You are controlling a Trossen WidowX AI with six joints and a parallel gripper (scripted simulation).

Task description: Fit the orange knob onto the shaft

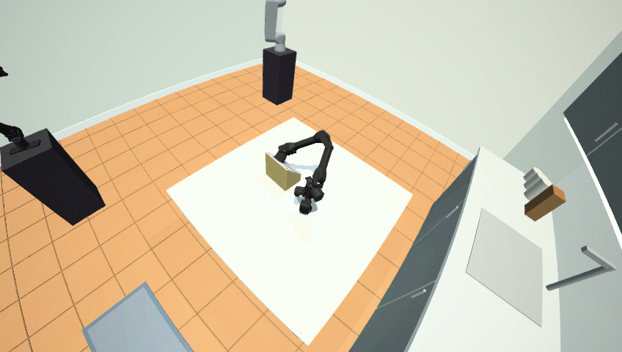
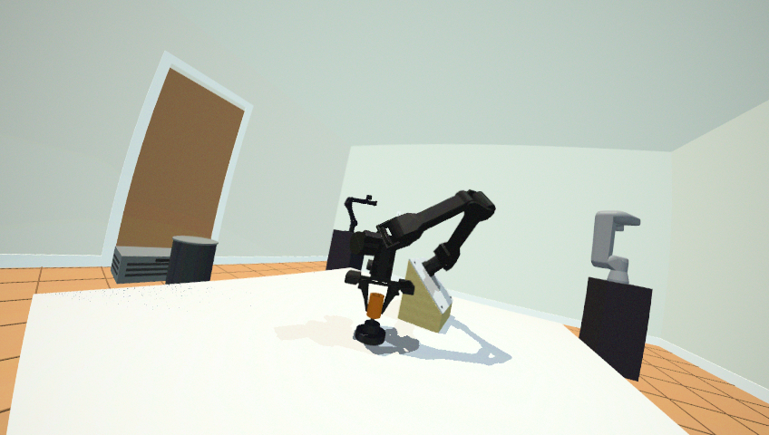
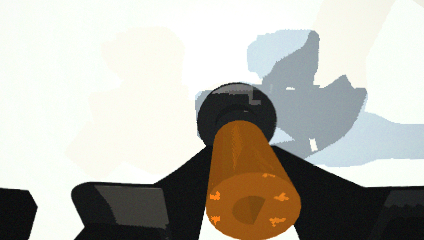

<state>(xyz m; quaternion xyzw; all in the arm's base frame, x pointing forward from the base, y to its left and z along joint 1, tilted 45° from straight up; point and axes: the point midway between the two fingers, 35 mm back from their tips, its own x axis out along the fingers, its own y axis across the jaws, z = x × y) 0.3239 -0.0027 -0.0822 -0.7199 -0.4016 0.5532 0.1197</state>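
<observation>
The orange knob lies 20 mm above my gripper tip. Round my gripper tip: dark round pedestal: 40 mm below.
</observation>
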